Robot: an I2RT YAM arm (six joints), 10 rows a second.
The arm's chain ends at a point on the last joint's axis. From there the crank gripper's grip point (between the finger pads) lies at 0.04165 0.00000 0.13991 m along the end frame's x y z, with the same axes.
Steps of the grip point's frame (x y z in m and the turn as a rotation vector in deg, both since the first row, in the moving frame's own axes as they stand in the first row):
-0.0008, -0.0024, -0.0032, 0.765, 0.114, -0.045
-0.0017, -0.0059, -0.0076, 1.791, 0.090, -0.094
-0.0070, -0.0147, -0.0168, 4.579, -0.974, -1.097
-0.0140, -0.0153, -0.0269, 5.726, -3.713, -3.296
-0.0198, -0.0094, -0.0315, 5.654, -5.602, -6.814
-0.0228, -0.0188, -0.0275, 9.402, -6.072, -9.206
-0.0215, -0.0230, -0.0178, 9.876, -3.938, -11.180
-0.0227, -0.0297, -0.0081, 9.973, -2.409, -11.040
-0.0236, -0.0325, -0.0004, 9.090, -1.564, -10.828
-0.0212, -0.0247, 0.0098, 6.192, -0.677, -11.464
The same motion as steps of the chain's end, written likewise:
-0.0011, -0.0005, -0.0031, 0.765, 0.114, -0.045
-0.0019, -0.0015, -0.0075, 1.791, 0.090, -0.094
-0.0045, -0.0027, -0.0170, 4.579, -0.974, -1.097
-0.0044, 0.0009, -0.0285, 5.726, -3.713, -3.296
-0.0049, 0.0086, -0.0340, 5.654, -5.602, -6.814
-0.0055, 0.0097, -0.0287, 9.402, -6.072, -9.206
-0.0088, 0.0082, -0.0175, 9.876, -3.938, -11.180
-0.0137, 0.0019, -0.0069, 9.973, -2.409, -11.040
-0.0170, -0.0030, 0.0009, 9.090, -1.564, -10.828
-0.0172, -0.0016, 0.0106, 6.192, -0.677, -11.464

